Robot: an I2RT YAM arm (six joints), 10 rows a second.
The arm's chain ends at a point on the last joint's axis. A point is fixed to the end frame.
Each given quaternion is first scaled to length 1.
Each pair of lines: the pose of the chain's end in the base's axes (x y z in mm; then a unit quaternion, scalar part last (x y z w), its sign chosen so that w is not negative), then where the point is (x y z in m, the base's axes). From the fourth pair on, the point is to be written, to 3 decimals.
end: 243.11 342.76 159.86 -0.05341 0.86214 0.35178 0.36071
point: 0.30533 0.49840 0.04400
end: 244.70 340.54 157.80 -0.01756 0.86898 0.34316 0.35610
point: 0.31267 0.49258 0.04040
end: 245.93 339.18 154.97 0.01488 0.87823 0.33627 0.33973
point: 0.31469 0.48827 0.03430
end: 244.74 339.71 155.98 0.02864 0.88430 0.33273 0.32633
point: 0.312 0.488 0.033
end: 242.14 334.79 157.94 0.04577 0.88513 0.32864 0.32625
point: 0.312 0.481 0.034
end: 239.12 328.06 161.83 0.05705 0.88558 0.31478 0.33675
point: 0.316 0.469 0.036
